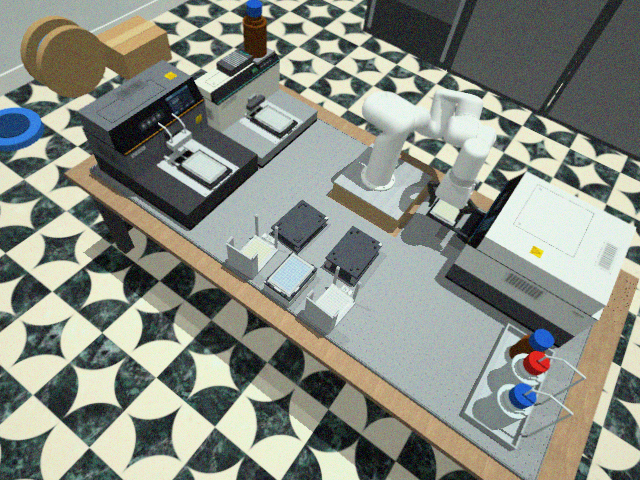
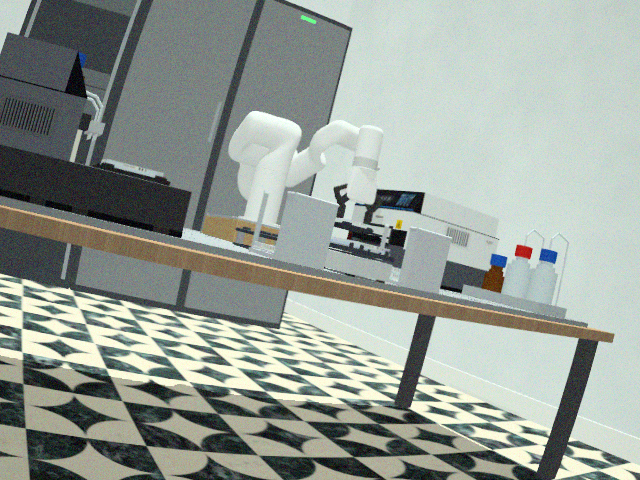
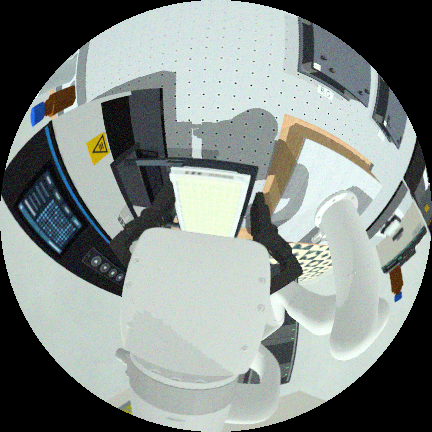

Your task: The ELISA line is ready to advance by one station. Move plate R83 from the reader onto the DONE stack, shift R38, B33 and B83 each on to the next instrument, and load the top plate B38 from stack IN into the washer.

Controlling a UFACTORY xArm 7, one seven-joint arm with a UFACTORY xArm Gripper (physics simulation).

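Frame: origin at the arm's base, x up, y right, z ahead, level; metres.
Seen in the pictures: gripper, fingertip midpoint: point(image 1: 443, 211) point(image 2: 353, 221) point(image 3: 212, 194); arm's base, origin of the base link: point(image 1: 377, 178) point(image 3: 336, 210).
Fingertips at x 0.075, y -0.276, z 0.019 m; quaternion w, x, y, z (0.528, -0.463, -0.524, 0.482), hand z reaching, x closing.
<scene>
Offsets run from my fingertips to a thing's top centre. "spot": to the spot under its first point.
A pale yellow well plate @[dx +0.001, dy -0.002, dz -0.039 m] point(image 1: 446, 210) point(image 3: 207, 193) lies on the dark pull-out tray point(image 3: 132, 177) of the white reader point(image 1: 528, 233) point(image 2: 451, 214) at the table's right. My gripper point(image 3: 212, 194) point(image 2: 352, 210) is low over this plate, open, one black finger on each long side of it and nothing held. A white plate @[dx -0.026, dy +0.706, dz +0.420 m] point(image 1: 204, 167) lies on the black instrument point(image 1: 132, 119) at the far left. Another white plate @[dx -0.056, dy +0.745, dz +0.049 m] point(image 1: 272, 119) lies on the grey instrument behind it. A bluish plate @[dx -0.068, dy +0.218, dz +0.494 m] point(image 1: 290, 275) lies on a nest near the front edge. Two white stack holders @[spot: dx -0.010, dy +0.338, dz +0.573 m] point(image 1: 244, 254) @[dx -0.102, dy +0.068, dz +0.473 m] point(image 1: 325, 307) stand beside it. I cannot read the plate labels.
Two dark square nests @[spot: dx -0.096, dy +0.338, dz +0.324 m] point(image 1: 300, 224) @[spot: dx -0.077, dy +0.135, dz +0.295 m] point(image 1: 352, 252) sit mid-table. The arm's base stands on a wooden block point(image 1: 361, 202). Capped bottles point(image 1: 530, 364) point(image 2: 520, 278) stand on a tray at the right end. A brown bottle @[spot: dx +0.206, dy +0.902, dz -0.007 m] point(image 1: 254, 29) stands on the far instrument.
</scene>
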